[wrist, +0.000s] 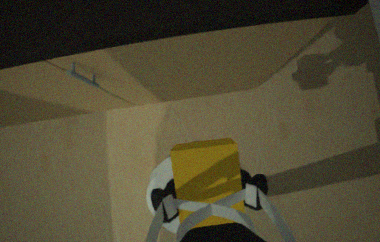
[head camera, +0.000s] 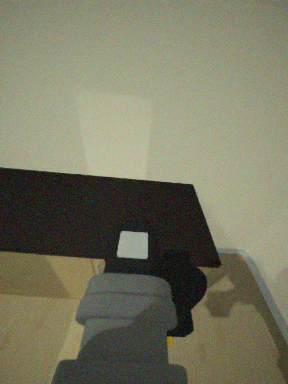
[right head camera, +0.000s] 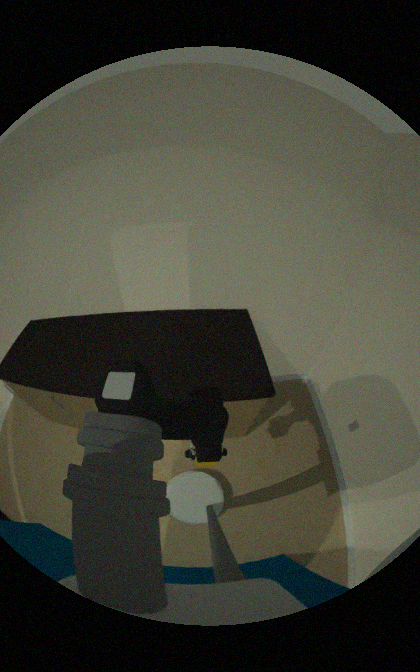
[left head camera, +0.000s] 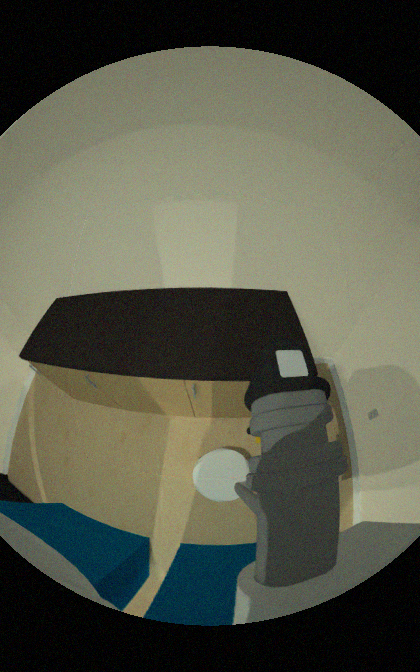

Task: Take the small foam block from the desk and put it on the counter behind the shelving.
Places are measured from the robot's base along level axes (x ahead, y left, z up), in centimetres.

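Pixels of known places: gripper, fingertip midpoint: [wrist: 208, 187].
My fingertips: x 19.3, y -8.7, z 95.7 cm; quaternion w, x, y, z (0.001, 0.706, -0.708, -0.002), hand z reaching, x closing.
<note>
Behind a point stands the place of what it marks.
The small foam block [head camera: 170, 340] @[x 15.8, y -11.0, z 100.1 cm] [left head camera: 258, 440] [right head camera: 207, 464] [wrist: 207, 162] @[x 22.7, y -8.9, z 100.9 cm] is yellow. My gripper [right head camera: 206, 453] [wrist: 208, 187] @[x 19.3, y -8.7, z 95.7 cm] is shut on it, with one dark fingertip pressed against each side in the wrist view. The gripper points down, and the block hangs over the floor in front of the counter. The counter [head camera: 65, 210] @[x 66.9, y 39.8, z 88.2 cm] [left head camera: 175, 335] [right head camera: 195, 345] [wrist: 100, 27] @[x 44.7, y 4.6, z 88.2 cm] has a dark top and light wood doors. The arm and wrist hide most of the block in the head view and left head view. The desk cannot be made out in these views.
A white round disc [left head camera: 221, 475] [right head camera: 194, 497] [wrist: 157, 187] @[x 5.3, y 14.2, z 18.6 cm] lies low beyond the block. Blue surfaces [left head camera: 210, 575] [right head camera: 30, 545] lie at the bottom of both side head views. A wall [head camera: 200, 100] @[x 103.9, y -28.7, z 141.8 cm] stands behind the counter, and another wall [left head camera: 390, 440] is at the right.
</note>
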